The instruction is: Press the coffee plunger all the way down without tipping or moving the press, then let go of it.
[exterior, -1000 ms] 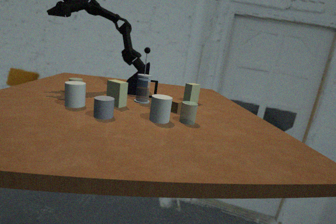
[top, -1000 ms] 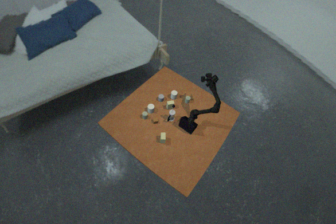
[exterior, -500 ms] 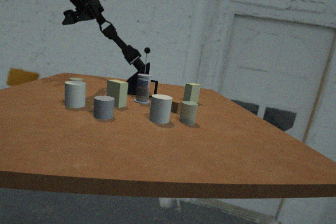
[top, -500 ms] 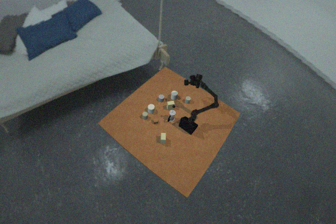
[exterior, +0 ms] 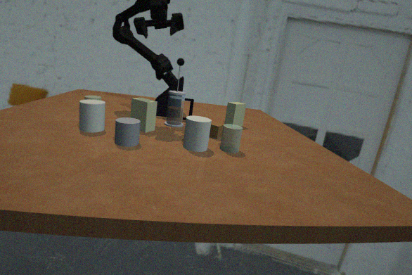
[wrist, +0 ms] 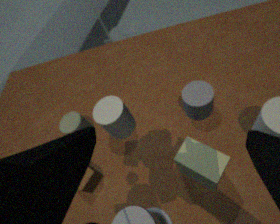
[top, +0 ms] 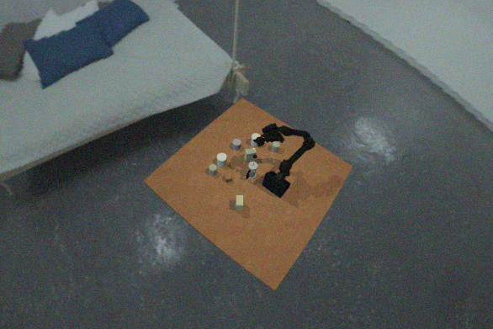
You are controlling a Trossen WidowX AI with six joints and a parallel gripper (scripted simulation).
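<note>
Now: the coffee press 4 cm behind my gripper tip, 12 cm to the left of it and 21 cm below it.
</note>
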